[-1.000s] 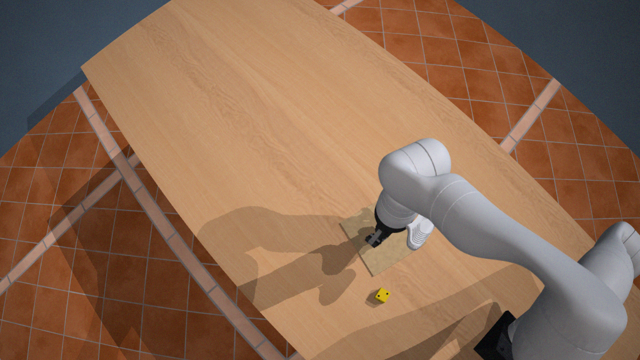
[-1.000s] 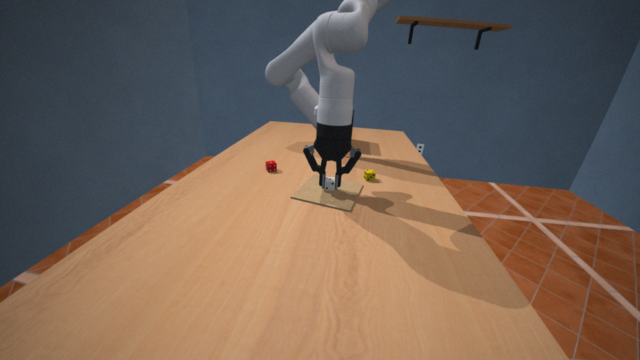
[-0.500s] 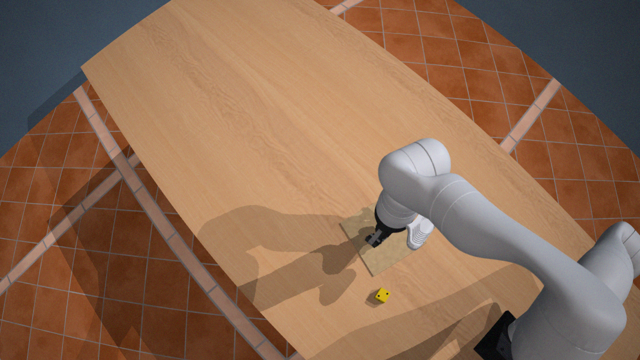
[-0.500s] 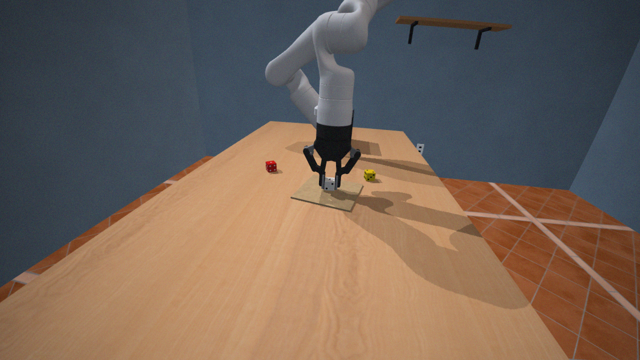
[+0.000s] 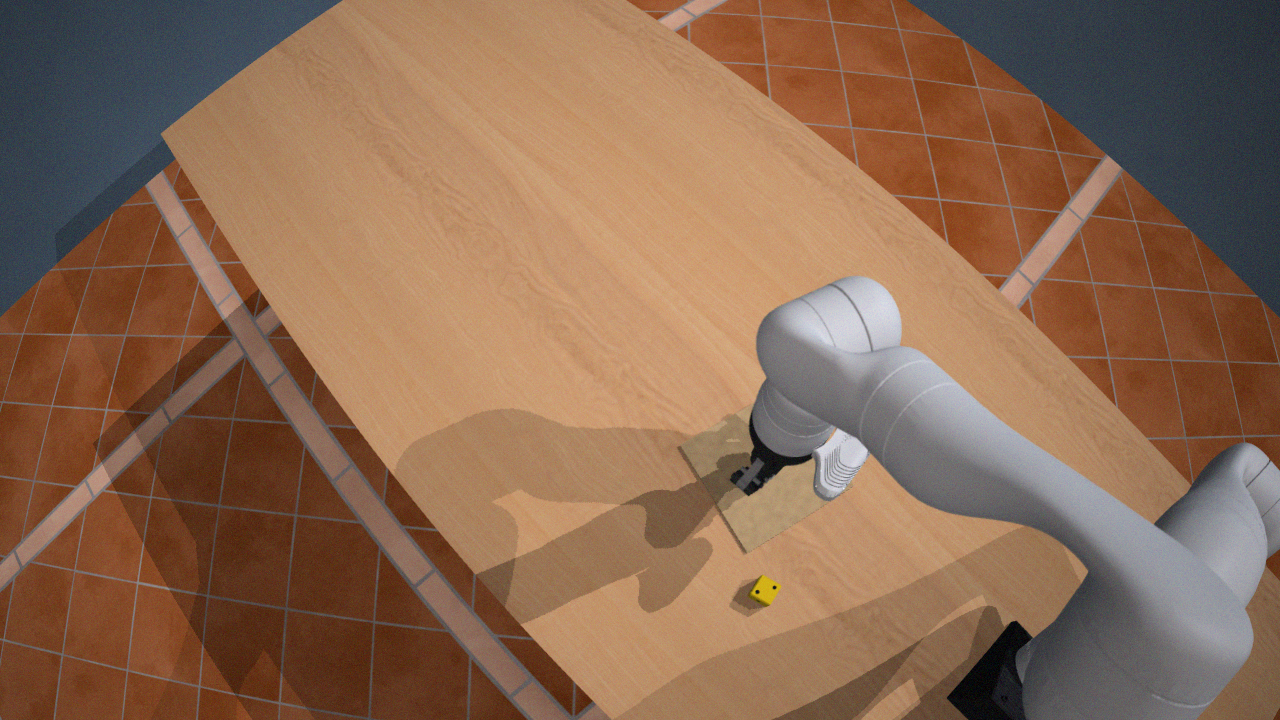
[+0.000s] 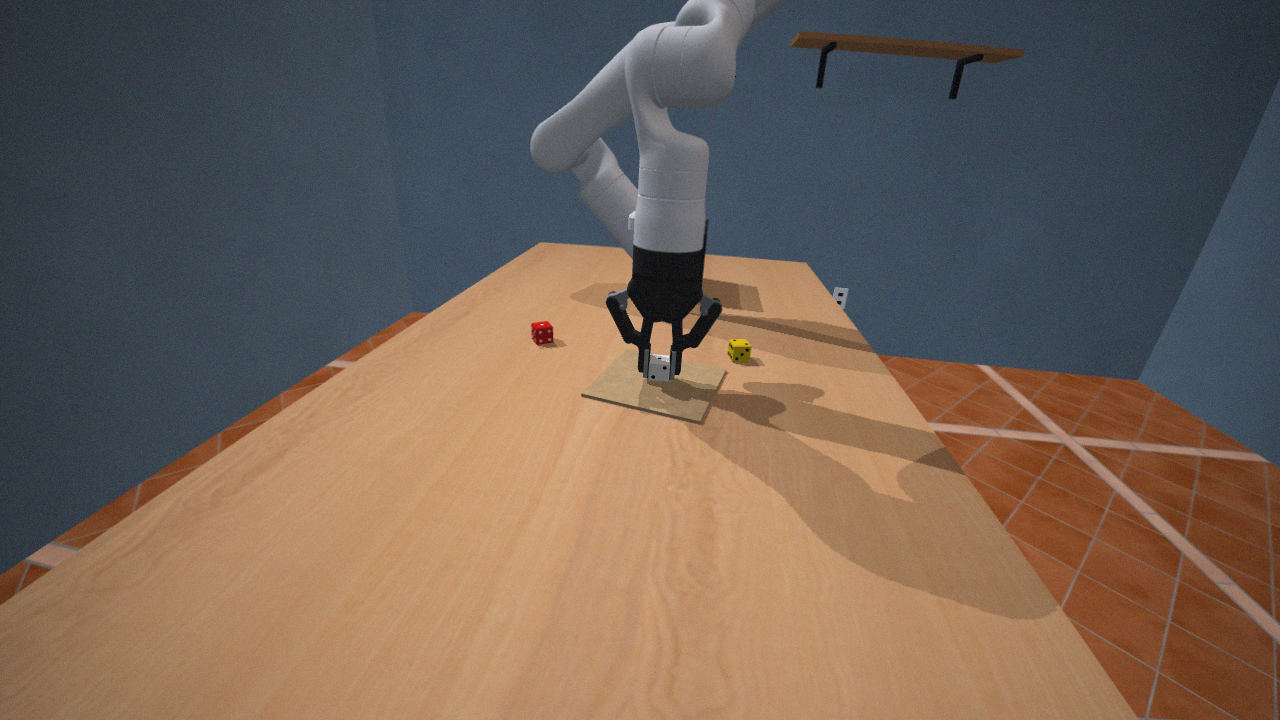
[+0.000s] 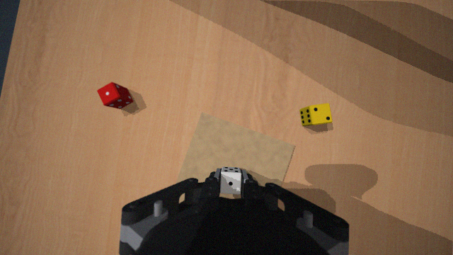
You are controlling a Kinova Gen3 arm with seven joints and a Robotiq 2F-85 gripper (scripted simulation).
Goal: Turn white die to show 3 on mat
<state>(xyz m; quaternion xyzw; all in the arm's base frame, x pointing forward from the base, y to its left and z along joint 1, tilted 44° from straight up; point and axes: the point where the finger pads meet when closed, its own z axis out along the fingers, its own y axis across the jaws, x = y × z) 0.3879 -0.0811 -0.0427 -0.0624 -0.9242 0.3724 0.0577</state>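
Now: the white die 1 cm below my hand. The rest, counted from my hand: tan mat (3 cm below); then yellow die (11 cm to the left, 8 cm behind, 2 cm below); then red die (16 cm to the right, 12 cm behind, 2 cm below).
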